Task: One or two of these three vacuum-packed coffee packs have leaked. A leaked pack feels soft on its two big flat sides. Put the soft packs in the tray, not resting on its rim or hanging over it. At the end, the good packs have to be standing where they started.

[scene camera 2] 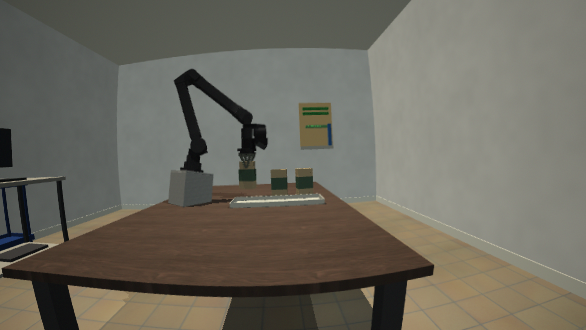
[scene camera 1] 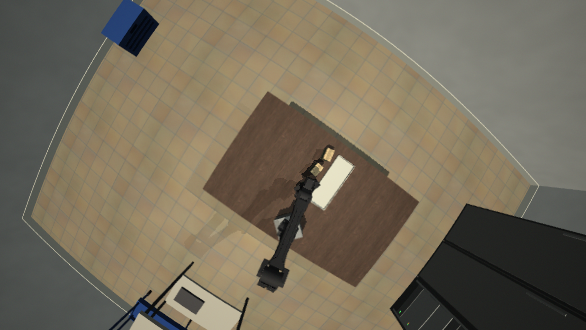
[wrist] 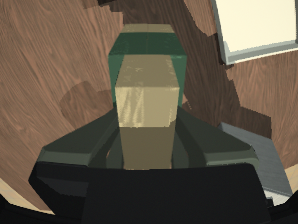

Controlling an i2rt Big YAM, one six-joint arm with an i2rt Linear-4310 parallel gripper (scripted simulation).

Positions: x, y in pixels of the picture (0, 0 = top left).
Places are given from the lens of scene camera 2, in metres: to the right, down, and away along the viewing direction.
white tray point(scene camera 2: 302, 199): 0.04, 0.16, 1.14
